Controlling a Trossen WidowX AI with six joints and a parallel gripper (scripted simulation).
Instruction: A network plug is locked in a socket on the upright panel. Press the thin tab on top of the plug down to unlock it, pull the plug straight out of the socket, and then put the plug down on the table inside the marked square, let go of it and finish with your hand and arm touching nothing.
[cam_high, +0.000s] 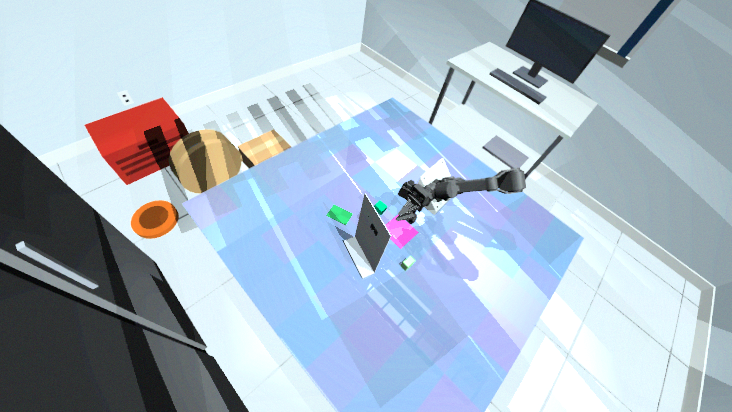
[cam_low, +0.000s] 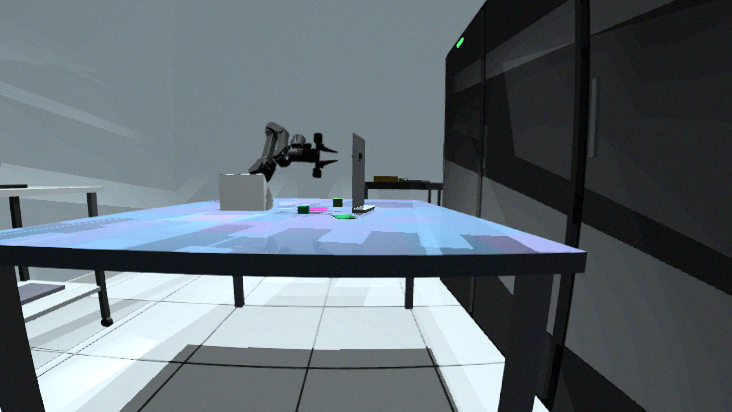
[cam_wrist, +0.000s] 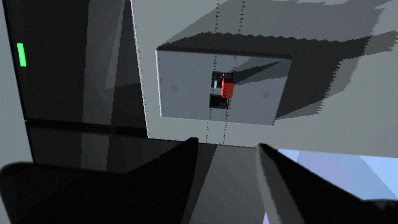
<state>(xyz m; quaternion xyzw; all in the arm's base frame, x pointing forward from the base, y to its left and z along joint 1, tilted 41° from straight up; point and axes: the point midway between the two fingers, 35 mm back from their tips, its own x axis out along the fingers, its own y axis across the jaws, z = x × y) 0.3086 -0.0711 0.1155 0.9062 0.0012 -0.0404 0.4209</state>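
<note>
Now: the plug 80 mm ahead of my gripper tip and 30 mm to the right of it. From my gripper tip the other things lie so: cyan cube 120 mm behind, 140 mm to the right, 210 mm below; then grey upright panel 100 mm ahead, 30 mm to the right, 90 mm below; then flat magenta square 100 mm behind, 10 mm to the right, 220 mm below.
</note>
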